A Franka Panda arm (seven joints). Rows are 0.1 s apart.
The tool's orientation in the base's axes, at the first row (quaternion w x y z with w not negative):
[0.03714 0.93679 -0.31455 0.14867]
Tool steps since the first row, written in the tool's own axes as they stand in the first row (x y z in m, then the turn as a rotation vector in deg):
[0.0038 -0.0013 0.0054 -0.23 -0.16 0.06]
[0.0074 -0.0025 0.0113 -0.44 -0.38 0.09]
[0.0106 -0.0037 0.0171 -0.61 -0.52 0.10]
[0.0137 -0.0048 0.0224 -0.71 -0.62 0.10]
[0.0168 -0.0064 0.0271 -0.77 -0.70 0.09]
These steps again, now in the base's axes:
[0.0050 -0.0020 -0.0040 -0.06 0.25 -0.12]
[0.0100 -0.0041 -0.0085 -0.08 0.54 -0.21]
[0.0146 -0.0060 -0.0130 -0.12 0.75 -0.27]
[0.0190 -0.0077 -0.0171 -0.14 0.89 -0.29]
[0.0235 -0.0090 -0.0206 -0.14 0.99 -0.30]

